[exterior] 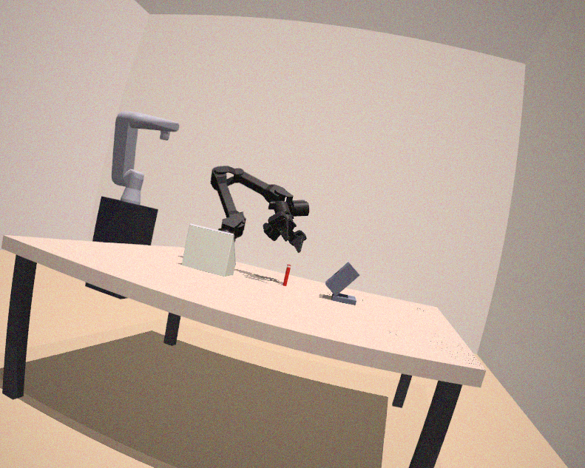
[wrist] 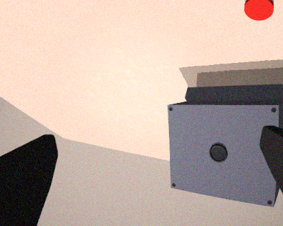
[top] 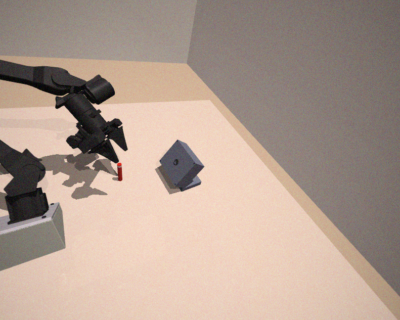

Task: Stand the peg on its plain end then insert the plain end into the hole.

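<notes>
My gripper tip is 9 cm above the red peg, 3 cm to the right of it and 1 cm past it. Also, from my gripper tip: grey-blue sloped panel 20 cm ahead, 7 cm below, 2 cm to the right; panel foot 22 cm ahead, 14 cm below, 1 cm to the right.
</notes>
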